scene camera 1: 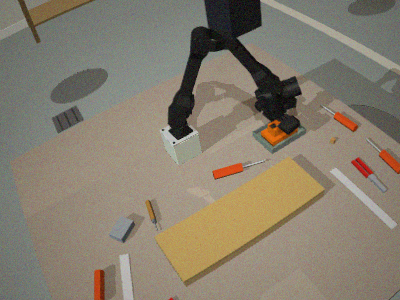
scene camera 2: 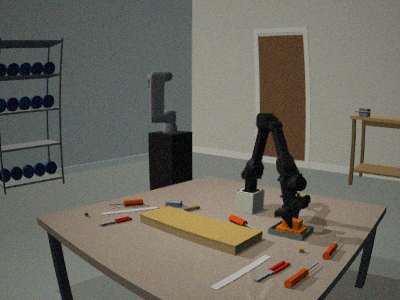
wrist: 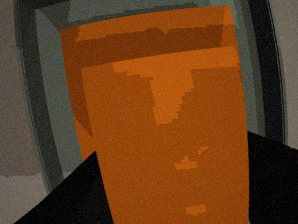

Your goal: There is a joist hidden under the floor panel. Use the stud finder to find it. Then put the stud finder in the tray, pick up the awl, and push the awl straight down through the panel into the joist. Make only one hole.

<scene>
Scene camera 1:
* my gripper
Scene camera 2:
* my gripper
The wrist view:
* my gripper
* orange stud finder
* grey-green tray
</scene>
